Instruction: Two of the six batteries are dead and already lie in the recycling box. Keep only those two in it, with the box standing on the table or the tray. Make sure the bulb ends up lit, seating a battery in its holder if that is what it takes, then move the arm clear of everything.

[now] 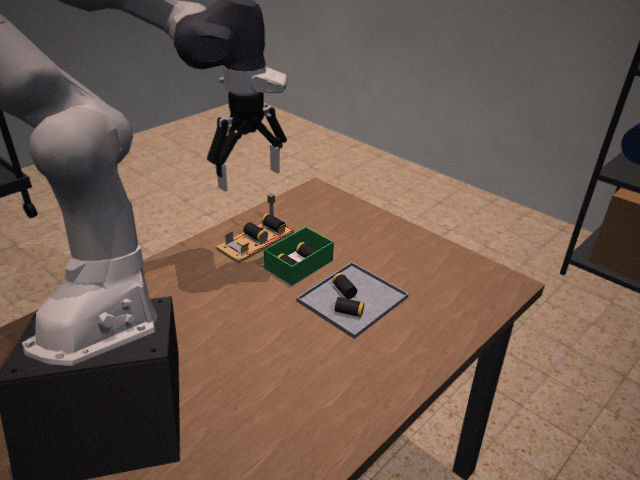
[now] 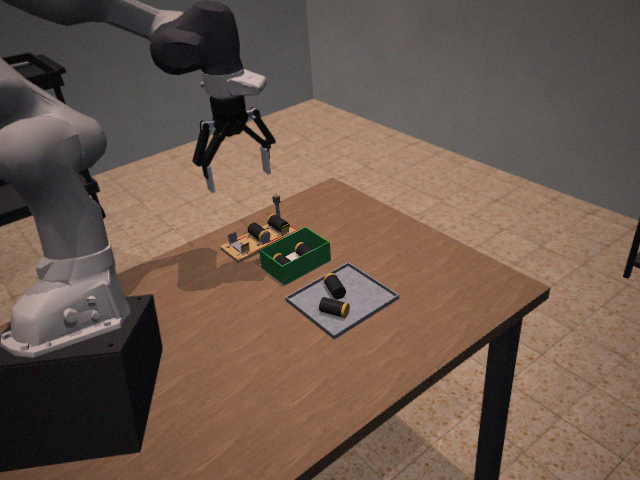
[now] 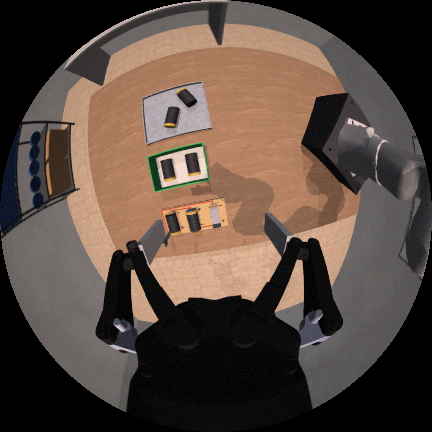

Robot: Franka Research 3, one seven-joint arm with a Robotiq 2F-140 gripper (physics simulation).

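My gripper [image 1: 249, 178] [image 2: 238, 180] [image 3: 213, 225] is open and empty, high above the table near the holder board. The wooden board [image 1: 238, 256] [image 2: 230, 251] [image 3: 224, 207] carries two black batteries, a middle one [image 1: 255, 231] [image 2: 258, 231] [image 3: 193, 221] and an end one [image 1: 273, 223] [image 2: 278, 223] [image 3: 173, 223]; its third holder [image 1: 237, 245] [image 3: 215, 216] is empty. The bulb [image 1: 271, 198] [image 2: 276, 198] on its post looks dark. The green box [image 1: 313, 264] [image 2: 305, 266] stands on the table with two batteries [image 1: 306, 250] [image 3: 192, 164] [image 3: 168, 169] inside.
The grey tray [image 1: 382, 294] [image 2: 373, 294] [image 3: 154, 107] beside the box holds two lying batteries [image 1: 344, 285] [image 1: 349, 306]. The arm's black base block [image 1: 93, 418] [image 3: 325, 120] stands at one side of the table [image 1: 258, 392]. A shelf rack stands beyond the table.
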